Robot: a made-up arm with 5 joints. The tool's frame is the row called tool.
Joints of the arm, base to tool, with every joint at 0 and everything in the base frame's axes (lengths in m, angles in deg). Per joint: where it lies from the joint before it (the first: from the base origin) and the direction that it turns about. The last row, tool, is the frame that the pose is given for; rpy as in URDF.
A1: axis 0 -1 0 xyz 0.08 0.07 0.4
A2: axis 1 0 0 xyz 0.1 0.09 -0.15
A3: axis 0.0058 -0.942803 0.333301 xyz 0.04 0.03 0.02
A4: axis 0.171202 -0.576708 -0.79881 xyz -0.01 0 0.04
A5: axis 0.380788 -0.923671 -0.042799 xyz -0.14 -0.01 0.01
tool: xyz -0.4 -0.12 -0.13 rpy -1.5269 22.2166 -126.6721
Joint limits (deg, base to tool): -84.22..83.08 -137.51..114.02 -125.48..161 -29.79..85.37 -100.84..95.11
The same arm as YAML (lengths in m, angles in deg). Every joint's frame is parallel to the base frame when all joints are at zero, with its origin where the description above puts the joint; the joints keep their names.
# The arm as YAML. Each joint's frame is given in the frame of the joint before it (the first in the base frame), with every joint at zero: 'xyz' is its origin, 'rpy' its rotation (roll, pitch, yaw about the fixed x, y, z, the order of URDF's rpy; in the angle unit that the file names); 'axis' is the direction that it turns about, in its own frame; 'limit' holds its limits. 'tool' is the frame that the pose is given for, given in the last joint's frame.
units:
  length: m
  angle: deg
joints:
  - name: A1
    type: revolute
    origin:
      xyz: [0.08, 0.07, 0.4]
      rpy: [0.0, 0.0, 0.0]
    axis: [0.0, -1.0, 0.0]
    limit:
      lower: -84.22
      upper: 83.08
  - name: A2
    type: revolute
    origin:
      xyz: [0.1, 0.09, -0.15]
      rpy: [0.0, 0.0, 0.0]
    axis: [1.0, 0.0, 0.0]
    limit:
      lower: -137.51
      upper: 114.02
  - name: A3
    type: revolute
    origin:
      xyz: [0.04, 0.03, 0.02]
      rpy: [0.0, 0.0, 0.0]
    axis: [0.0058, -0.942803, 0.333301]
    limit:
      lower: -125.48
      upper: 161.0
  - name: A4
    type: revolute
    origin:
      xyz: [-0.01, 0.0, 0.04]
      rpy: [0.0, 0.0, 0.0]
    axis: [0.171202, -0.576708, -0.79881]
    limit:
      lower: -29.79
      upper: 85.37
  - name: A5
    type: revolute
    origin:
      xyz: [-0.14, -0.01, 0.01]
      rpy: [0.0, 0.0, 0.0]
    axis: [0.380788, -0.923671, -0.042799]
    limit:
      lower: -100.84
      upper: 95.11
tool:
  origin:
    xyz: [-0.4, -0.12, -0.13]
    rpy: [-1.53, 22.22, -126.67]

